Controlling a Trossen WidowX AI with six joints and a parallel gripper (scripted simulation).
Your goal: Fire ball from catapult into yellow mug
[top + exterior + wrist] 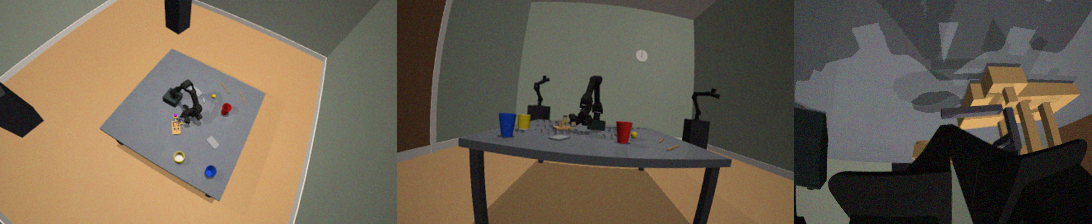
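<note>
The purple ball is 40 mm behind my gripper tip, 20 mm to the right of it and 20 mm above it. Also, from my gripper tip: yellow ball: 440 mm to the left, 100 mm ahead, 20 mm below; then yellow mug: 320 mm to the right, 260 mm ahead, 10 mm below; then catapult: 60 mm to the right, 10 mm ahead, 10 mm above.
</note>
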